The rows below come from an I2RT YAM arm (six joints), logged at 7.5 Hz.
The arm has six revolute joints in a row. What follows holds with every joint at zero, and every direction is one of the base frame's.
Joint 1 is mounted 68 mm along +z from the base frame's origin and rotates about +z.
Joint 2 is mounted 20 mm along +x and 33.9 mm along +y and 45.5 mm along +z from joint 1 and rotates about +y.
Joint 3 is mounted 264 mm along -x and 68.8 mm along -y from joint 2 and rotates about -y.
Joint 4 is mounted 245 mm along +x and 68.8 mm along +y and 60 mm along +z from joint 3 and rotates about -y.
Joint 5 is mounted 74 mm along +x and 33.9 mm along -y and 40.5 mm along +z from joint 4 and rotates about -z.
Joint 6 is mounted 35.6 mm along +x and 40.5 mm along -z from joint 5 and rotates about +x.
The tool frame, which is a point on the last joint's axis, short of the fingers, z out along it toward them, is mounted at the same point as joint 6; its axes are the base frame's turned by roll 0, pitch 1.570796 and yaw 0 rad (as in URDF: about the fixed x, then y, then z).
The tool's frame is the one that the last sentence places.
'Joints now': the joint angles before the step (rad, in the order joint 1, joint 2, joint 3, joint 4, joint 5, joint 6). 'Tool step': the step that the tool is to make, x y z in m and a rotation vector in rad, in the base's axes. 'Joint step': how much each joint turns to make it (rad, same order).
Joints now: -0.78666 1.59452 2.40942 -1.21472 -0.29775 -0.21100
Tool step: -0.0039 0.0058 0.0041 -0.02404 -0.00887 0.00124
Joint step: 0.00678 -0.01578 0.00039 0.00470 0.00921 -0.00822
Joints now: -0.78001 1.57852 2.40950 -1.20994 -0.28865 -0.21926
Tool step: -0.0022 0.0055 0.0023 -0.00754 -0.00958 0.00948
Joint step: 0.00992 -0.01475 -0.00611 0.00389 -0.00007 0.00145
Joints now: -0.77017 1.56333 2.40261 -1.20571 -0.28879 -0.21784
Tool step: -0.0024 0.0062 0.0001 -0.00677 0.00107 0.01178
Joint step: 0.01235 -0.02293 -0.02310 0.00259 0.00255 -0.00527
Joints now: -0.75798 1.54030 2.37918 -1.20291 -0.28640 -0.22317
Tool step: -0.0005 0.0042 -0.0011 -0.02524 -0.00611 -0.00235
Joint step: 0.01500 -0.03320 -0.05465 0.04104 0.02123 -0.00768
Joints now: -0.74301 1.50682 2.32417 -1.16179 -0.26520 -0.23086
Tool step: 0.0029 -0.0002 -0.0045 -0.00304 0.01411 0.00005
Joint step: 0.00981 -0.01088 -0.03613 0.01483 0.01319 -0.00795
